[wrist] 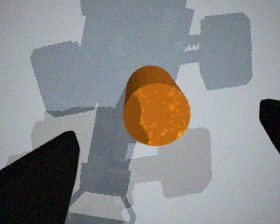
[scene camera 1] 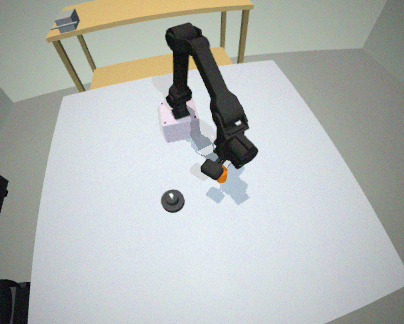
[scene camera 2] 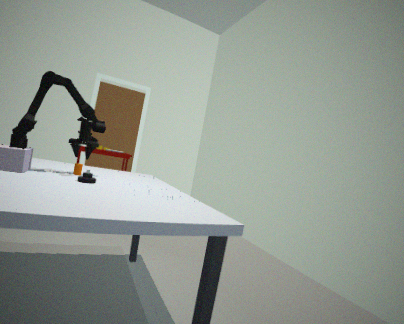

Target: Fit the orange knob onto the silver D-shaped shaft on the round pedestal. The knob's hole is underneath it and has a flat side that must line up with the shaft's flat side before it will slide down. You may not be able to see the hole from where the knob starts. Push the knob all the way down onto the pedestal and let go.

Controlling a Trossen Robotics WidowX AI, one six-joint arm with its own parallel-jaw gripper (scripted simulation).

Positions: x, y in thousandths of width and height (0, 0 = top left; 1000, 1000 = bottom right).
Labels:
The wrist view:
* my gripper: 605, 560
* orange knob: 559, 502
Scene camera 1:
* my gripper: 553, 520

